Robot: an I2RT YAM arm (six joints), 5 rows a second.
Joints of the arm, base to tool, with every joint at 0 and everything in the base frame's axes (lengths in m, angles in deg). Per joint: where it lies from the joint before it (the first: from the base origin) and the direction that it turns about. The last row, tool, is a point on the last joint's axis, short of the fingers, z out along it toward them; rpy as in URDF.
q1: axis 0 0 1 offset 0.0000 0.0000 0.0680
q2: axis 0 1 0 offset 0.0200 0.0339 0.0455
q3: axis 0 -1 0 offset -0.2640 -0.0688 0.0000
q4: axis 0 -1 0 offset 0.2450 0.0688 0.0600
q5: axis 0 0 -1 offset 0.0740 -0.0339 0.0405
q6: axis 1 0 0 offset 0.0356 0.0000 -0.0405
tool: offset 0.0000 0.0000 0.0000 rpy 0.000 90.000 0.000
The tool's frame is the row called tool.
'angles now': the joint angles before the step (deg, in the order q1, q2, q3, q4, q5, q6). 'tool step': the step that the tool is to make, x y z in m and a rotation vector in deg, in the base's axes. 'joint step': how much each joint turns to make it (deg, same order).
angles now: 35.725 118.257 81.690 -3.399 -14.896 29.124
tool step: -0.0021 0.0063 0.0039 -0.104 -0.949 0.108
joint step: 0.859 -0.008 0.719 -0.027 0.989 -0.018
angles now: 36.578 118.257 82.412 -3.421 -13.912 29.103
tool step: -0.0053 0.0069 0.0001 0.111 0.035 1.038
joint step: 1.074 0.005 0.007 0.063 -0.041 0.111
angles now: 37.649 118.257 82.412 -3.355 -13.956 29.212
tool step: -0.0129 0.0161 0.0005 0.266 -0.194 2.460
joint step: 2.554 0.010 0.012 0.347 0.020 0.129
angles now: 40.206 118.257 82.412 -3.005 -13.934 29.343
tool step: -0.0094 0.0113 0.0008 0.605 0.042 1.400
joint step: 1.818 -0.003 0.002 0.520 0.025 0.658
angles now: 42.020 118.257 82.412 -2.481 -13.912 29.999
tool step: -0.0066 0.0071 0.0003 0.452 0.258 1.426
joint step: 1.158 -0.003 -0.007 0.179 -0.524 0.240
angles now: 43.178 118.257 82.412 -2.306 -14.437 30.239
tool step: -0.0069 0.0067 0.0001 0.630 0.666 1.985
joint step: 1.093 -0.001 -0.009 0.007 -1.267 0.175
